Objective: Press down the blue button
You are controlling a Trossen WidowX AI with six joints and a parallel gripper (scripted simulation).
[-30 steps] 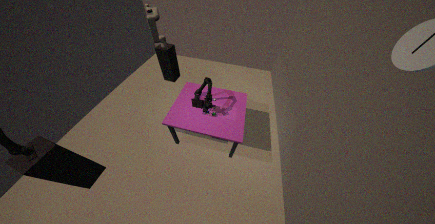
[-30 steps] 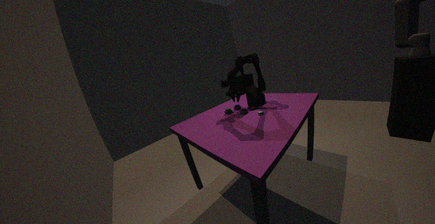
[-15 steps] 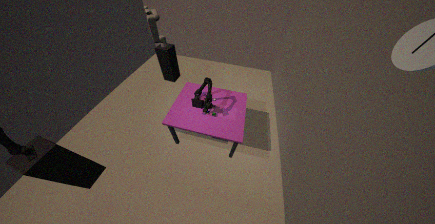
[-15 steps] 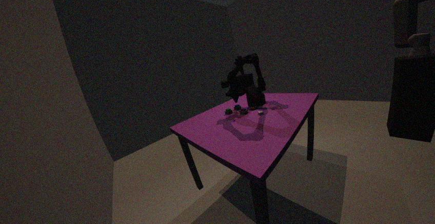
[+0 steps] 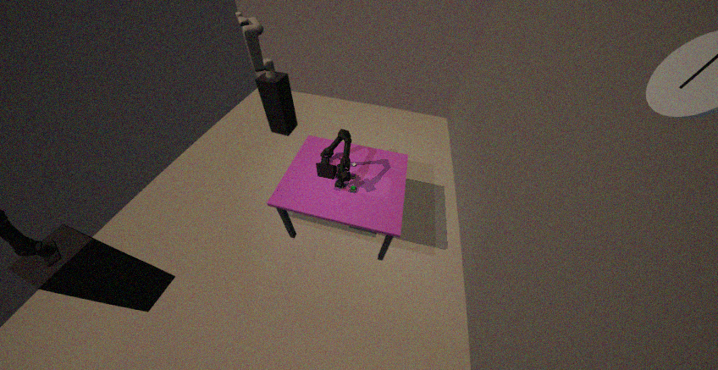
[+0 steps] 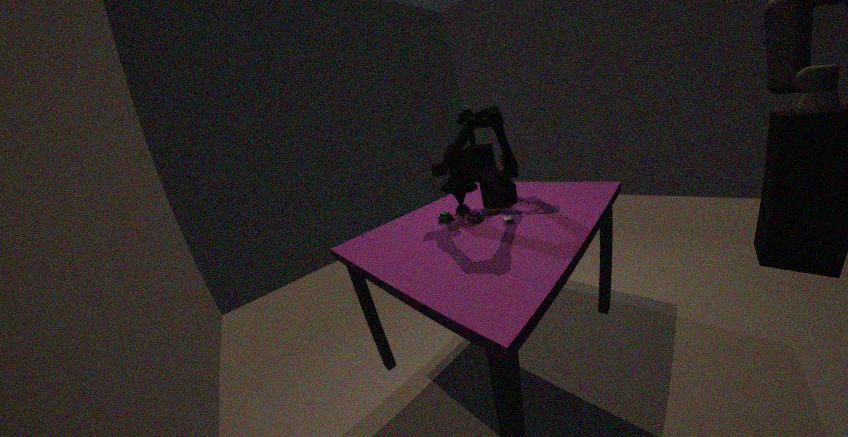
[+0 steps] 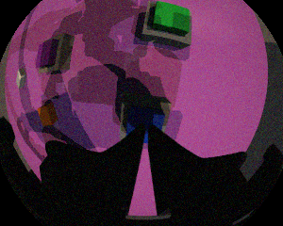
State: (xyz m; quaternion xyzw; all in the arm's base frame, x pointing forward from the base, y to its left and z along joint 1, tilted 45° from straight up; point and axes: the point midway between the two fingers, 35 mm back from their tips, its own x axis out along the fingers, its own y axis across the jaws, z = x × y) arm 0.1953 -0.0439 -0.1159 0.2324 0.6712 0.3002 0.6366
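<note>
The blue button lies 10 mm below my gripper tip. From my gripper tip the other things lie so: purple button 60 mm ahead, 140 mm to the left, 10 mm below; then small orange piece 30 mm behind, 160 mm to the left, 30 mm below; then green button 110 mm ahead, 10 mm below.
</note>
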